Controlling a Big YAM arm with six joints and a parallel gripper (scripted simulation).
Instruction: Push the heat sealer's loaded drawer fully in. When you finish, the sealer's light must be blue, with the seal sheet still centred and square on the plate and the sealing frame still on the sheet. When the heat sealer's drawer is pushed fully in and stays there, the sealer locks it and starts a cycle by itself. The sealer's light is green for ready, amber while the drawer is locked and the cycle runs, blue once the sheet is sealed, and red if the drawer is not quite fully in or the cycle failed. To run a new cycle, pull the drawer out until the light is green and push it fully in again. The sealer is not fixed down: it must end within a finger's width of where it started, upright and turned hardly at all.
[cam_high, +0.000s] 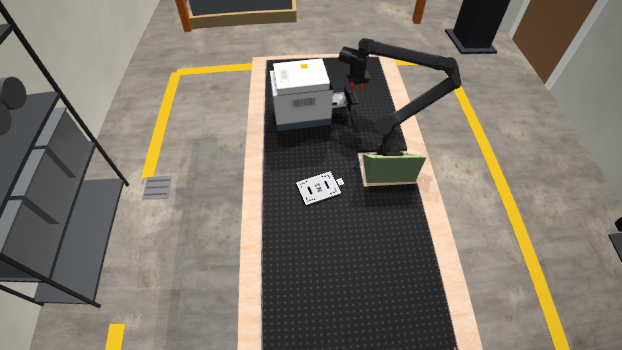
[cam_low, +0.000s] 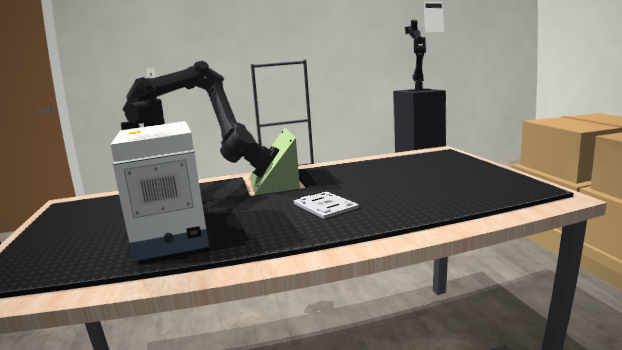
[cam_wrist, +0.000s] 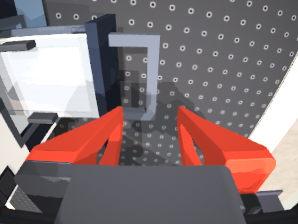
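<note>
Right now my hand is 110 mm short of the dark sealer drawer and 70 mm above it. Also, from my hand: white tag (150 mm ahead, 430 mm to the left, 150 mm below).
</note>
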